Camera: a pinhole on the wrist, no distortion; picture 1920 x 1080 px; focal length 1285.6 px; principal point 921.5 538.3 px. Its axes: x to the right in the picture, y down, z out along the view. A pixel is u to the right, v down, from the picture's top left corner.
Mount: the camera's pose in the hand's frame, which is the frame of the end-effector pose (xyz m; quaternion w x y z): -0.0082 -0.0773 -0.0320 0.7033 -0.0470 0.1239 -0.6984
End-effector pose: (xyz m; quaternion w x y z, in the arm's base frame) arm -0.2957 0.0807 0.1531 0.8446 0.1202 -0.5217 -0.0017
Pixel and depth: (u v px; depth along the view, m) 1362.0 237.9 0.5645
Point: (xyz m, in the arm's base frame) -0.7172 -0.3473 0.3065
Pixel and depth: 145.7 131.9 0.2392
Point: -0.5162 0.0748 0.2398
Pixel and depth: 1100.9 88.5 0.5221
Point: -0.7452 -0.2168 0.2734
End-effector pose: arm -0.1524 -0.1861 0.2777 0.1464 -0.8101 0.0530 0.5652
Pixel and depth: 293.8 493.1 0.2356
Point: -0.3296 -0.1316 0.1707
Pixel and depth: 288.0 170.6 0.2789
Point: -0.4098 -0.1335 0.2031
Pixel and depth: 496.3 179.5 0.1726
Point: -0.2841 -0.1039 0.2486
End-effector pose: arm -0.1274 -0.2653 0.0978 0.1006 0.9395 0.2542 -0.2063
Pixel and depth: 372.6 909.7 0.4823
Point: -0.0370 -0.3499 -0.3806
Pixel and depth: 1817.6 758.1 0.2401
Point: -0.2553 -0.0489 -0.1171
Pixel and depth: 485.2 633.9 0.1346
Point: -0.1583 -0.2408 -0.0109
